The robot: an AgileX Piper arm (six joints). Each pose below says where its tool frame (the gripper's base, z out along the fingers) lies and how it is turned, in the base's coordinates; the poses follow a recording.
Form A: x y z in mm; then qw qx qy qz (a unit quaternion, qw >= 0).
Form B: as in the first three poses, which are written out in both.
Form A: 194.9, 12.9, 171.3, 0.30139, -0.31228, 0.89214, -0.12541
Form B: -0.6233, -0.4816, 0.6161, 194.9; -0.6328, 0.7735, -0.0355, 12.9; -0.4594, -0.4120, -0.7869, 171.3; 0, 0, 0, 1
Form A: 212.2, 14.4, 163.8, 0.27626, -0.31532, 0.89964, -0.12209
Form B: -0.6485, -0.4999, 0.5741, 212.2; -0.6348, 0.7713, -0.0455, 14.4; -0.4201, -0.3939, -0.8175, 163.8; 0, 0, 0, 1
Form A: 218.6, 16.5, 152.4, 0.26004, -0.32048, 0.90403, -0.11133
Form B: -0.6593, -0.5216, 0.5415, 218.6; -0.6374, 0.7698, -0.0346, 16.5; -0.3988, -0.3680, -0.8400, 152.4; 0, 0, 0, 1
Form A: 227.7, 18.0, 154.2, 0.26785, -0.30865, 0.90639, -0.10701
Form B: -0.6660, -0.5022, 0.5516, 227.7; -0.6168, 0.7866, -0.0286, 18.0; -0.4195, -0.3593, -0.8336, 154.2; 0, 0, 0, 1
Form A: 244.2, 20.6, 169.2, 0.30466, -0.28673, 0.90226, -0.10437
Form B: -0.6499, -0.4538, 0.6096, 244.2; -0.5810, 0.8138, -0.0136, 20.6; -0.4899, -0.3630, -0.7926, 169.2; 0, 0, 0, 1
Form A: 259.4, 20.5, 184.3, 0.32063, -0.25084, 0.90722, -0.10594
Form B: -0.6685, -0.3872, 0.6349, 259.4; -0.5231, 0.8517, -0.0314, 20.5; -0.5286, -0.3531, -0.7719, 184.3; 0, 0, 0, 1
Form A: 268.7, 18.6, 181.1, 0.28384, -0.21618, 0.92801, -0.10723
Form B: -0.7454, -0.3404, 0.5732, 268.7; -0.4621, 0.8835, -0.0763, 18.6; -0.4805, -0.3217, -0.8159, 181.1; 0, 0, 0, 1
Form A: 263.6, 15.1, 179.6, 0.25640, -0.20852, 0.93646, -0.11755
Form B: -0.7816, -0.3303, 0.5292, 263.6; -0.4508, 0.8854, -0.1132, 15.1; -0.4312, -0.3271, -0.8409, 179.6; 0, 0, 0, 1
